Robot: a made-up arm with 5 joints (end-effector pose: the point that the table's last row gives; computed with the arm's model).
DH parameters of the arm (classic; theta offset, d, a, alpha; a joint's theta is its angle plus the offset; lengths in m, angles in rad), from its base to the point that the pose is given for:
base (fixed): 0 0 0.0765 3.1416
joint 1: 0 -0.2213 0.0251 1.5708
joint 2: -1.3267 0 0.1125 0
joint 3: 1.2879 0 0.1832 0
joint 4: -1.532 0.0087 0 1.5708
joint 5: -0.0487 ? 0 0
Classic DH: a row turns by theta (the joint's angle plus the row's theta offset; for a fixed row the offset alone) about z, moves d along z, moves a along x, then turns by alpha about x.
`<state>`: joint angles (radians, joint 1 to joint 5).
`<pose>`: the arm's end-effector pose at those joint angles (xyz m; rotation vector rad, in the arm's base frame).
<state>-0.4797 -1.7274 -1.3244 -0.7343 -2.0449</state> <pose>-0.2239 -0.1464 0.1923 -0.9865 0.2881 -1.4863</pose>
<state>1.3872 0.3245 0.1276 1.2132 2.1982</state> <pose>0.1299 -0.2402 0.1627 0.0949 -0.0190 0.7617</pose>
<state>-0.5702 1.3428 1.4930 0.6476 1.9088</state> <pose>-0.0211 -0.0523 0.1845 1.3725 1.8245 1.5102</pose>
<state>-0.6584 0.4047 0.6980 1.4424 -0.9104</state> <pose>0.1627 0.0776 0.1057 -0.7073 0.6750 -0.2765</pose>
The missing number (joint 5, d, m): -0.0802
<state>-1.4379 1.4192 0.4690 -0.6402 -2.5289</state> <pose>0.0827 0.1123 -0.0413 0.3088 0.1442 -1.1293</pose>
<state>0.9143 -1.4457 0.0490 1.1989 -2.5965</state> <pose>0.0978 -0.0133 0.4592 -1.7097 1.4557 1.8000</pose>
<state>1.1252 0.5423 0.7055 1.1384 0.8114</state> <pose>0.1323 -0.0966 0.0744 0.6639 0.4808 -0.3421</pose>
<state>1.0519 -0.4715 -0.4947 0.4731 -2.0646</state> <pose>0.1677 -0.1421 0.5235 -1.3595 2.3166 1.6058</pose>
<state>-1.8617 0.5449 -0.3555 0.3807 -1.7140</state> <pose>-0.0332 0.3362 0.2298 0.9721 0.2393 0.0906</pose>
